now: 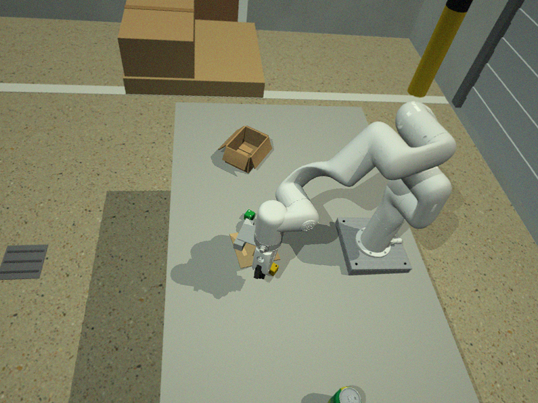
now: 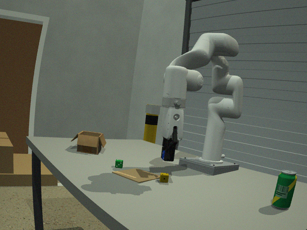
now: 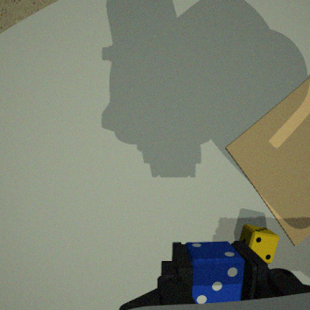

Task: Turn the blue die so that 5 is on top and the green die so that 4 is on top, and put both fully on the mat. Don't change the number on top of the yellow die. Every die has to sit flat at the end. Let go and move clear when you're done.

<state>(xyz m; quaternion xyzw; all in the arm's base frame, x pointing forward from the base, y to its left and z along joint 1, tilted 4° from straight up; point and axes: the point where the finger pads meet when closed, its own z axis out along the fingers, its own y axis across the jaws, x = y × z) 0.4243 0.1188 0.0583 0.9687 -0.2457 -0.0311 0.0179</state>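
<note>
My hand is 10 mm above the blue die. Also, from my hand: green die: 280 mm to the right, 110 mm below; then yellow die: 110 mm below, 50 mm to the right, 50 mm behind; then cardboard mat: 150 mm to the right, 120 mm below, 10 mm behind.
</note>
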